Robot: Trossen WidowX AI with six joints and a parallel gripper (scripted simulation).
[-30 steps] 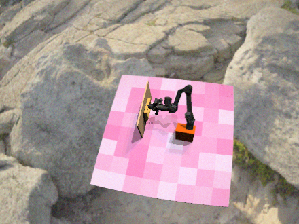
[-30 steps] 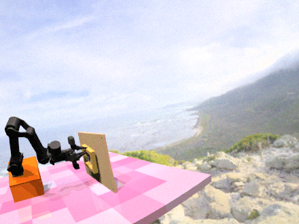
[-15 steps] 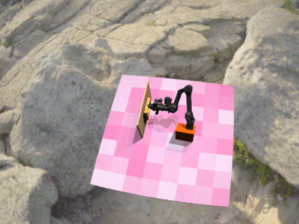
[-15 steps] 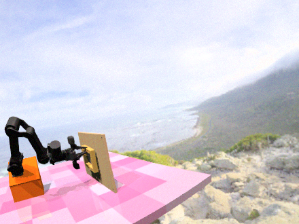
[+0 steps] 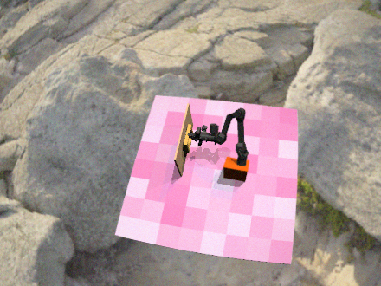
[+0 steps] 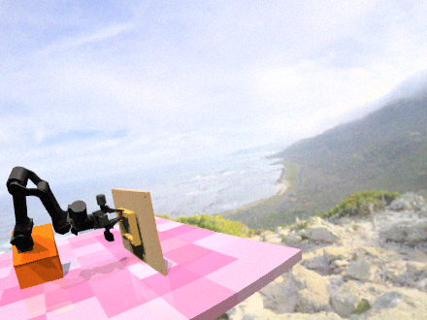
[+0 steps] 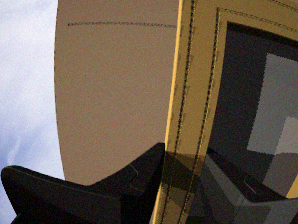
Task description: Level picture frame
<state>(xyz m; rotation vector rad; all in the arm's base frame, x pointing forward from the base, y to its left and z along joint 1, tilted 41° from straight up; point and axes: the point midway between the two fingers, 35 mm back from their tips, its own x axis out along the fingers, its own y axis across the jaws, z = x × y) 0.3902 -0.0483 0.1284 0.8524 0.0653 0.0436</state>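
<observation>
Now: gripper tip 1 cm short of the picture frame and 6 cm above it. Also, from my gripper tip: brown wall board: 2 cm ahead, 1 cm to the left, 6 cm below.
</observation>
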